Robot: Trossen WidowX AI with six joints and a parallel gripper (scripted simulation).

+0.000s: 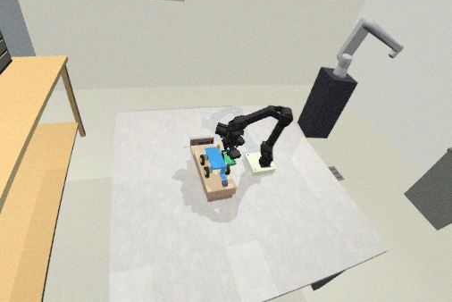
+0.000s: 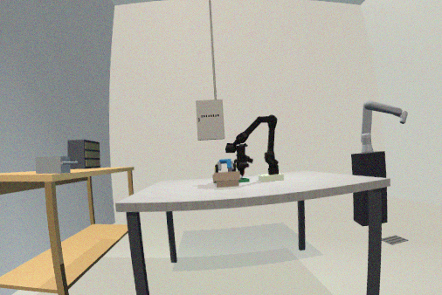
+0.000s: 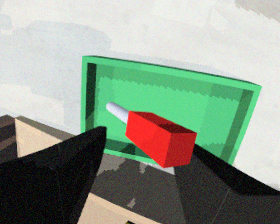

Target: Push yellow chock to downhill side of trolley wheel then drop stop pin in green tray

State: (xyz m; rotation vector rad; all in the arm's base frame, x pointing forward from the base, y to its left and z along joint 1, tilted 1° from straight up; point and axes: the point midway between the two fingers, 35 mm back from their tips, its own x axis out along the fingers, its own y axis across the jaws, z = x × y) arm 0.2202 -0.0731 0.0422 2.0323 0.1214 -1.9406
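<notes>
The red-headed stop pin is 1 cm to the right of my gripper tip and 1 cm behind it. Round my gripper tip: blue trolley 14 cm to the left, 9 cm ahead, 7 cm above; yellow chock 6 cm ahead, 4 cm to the left, 4 cm above; green tray 5 cm below, 1 cm to the left, 1 cm behind.
</notes>
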